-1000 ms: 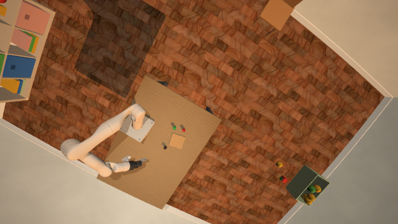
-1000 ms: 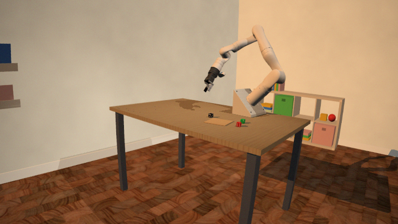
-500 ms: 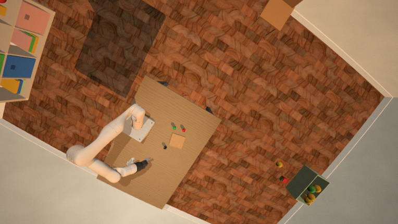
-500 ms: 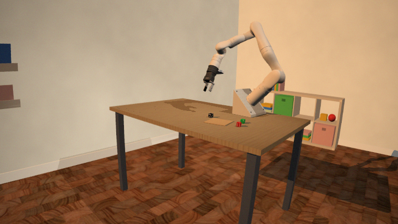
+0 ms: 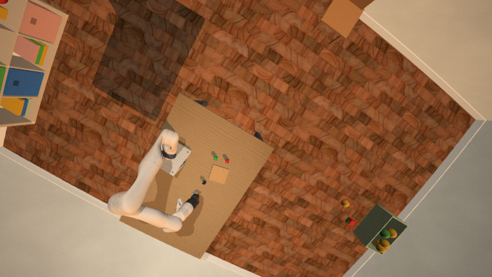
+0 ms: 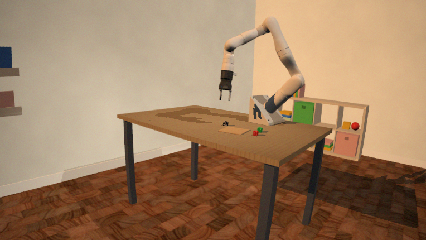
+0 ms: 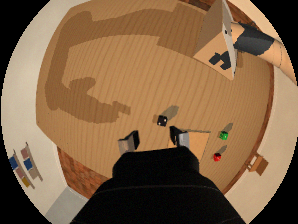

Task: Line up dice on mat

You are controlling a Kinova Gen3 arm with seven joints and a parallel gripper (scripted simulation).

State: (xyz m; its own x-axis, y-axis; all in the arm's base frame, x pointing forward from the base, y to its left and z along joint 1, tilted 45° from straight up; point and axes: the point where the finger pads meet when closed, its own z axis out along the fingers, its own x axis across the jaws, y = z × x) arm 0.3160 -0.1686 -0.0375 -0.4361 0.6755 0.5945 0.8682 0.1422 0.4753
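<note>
My gripper is now 1 cm short of the black die, 2 cm to the right of it and 16 cm above it. Round my hand: red die (9 cm ahead, 29 cm to the left, 16 cm below); green die (1 cm behind, 26 cm to the left, 16 cm below); tan mat (9 cm ahead, 15 cm to the left, 17 cm below).
</note>
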